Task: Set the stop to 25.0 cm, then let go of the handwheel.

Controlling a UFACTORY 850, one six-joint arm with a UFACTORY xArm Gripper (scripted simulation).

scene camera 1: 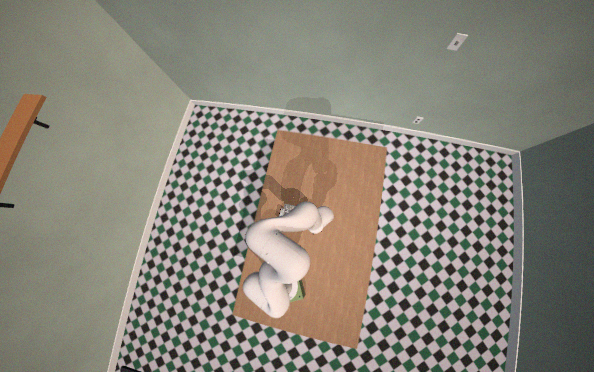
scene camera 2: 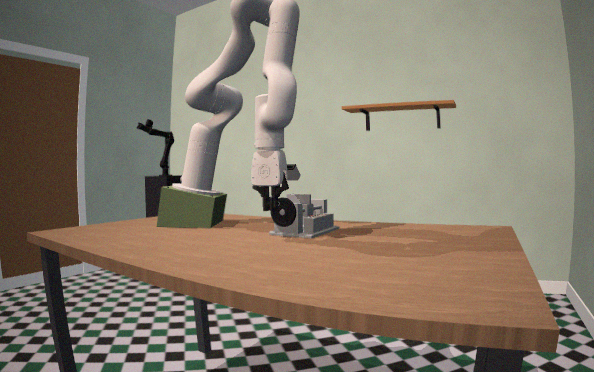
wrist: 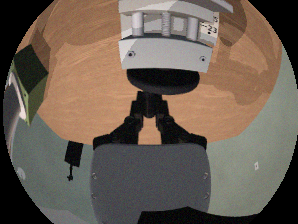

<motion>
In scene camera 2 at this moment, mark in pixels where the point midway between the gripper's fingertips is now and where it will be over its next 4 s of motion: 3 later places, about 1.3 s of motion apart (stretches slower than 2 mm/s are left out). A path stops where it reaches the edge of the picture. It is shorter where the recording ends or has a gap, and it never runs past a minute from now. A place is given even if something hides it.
My gripper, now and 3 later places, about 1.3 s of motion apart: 270, 210; 284, 217; 284, 223; 283, 226
</motion>
